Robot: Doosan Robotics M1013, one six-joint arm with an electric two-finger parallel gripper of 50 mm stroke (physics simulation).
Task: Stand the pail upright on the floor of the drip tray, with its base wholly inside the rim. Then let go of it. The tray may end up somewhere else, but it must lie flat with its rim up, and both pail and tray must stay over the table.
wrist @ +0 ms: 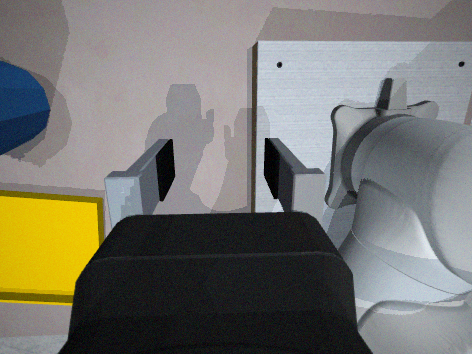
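Seen in the pictures: gripper, between the fingertips: [219, 157]; arm's base, origin of its link: [377, 155].
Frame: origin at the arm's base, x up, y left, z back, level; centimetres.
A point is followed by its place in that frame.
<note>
Part of the blue pail [20, 107] {x 3.1, y -11.0, z -56.7 cm} shows at the left edge, outside the yellow tray and beyond its far side. Its rim and handle are out of view, so I cannot tell from this part how it stands. The yellow drip tray [100, 220] {x -4.4, y 11.7, z -52.1 cm} lies flat with its rim up at the lower left; its left part is cut off by the view's edge. My gripper [219, 157] {x 33.2, y -9.7, z -27.0 cm} is open with nothing between the fingers. It hangs above the table, to the right of both pail and tray, and its body hides part of the table below.
A brushed metal plate [305, 90] {x 1.4, y -11.6, z -13.6 cm} with dark holes lies on the pinkish table [115, 65] {x -5.8, y -16.8, z -44.8 cm} at the right. The grey robot arm and its base [405, 165] {x 17.0, y -3.4, z -5.7 cm} stand on it, close to the right finger. Shadows fall across the table.
</note>
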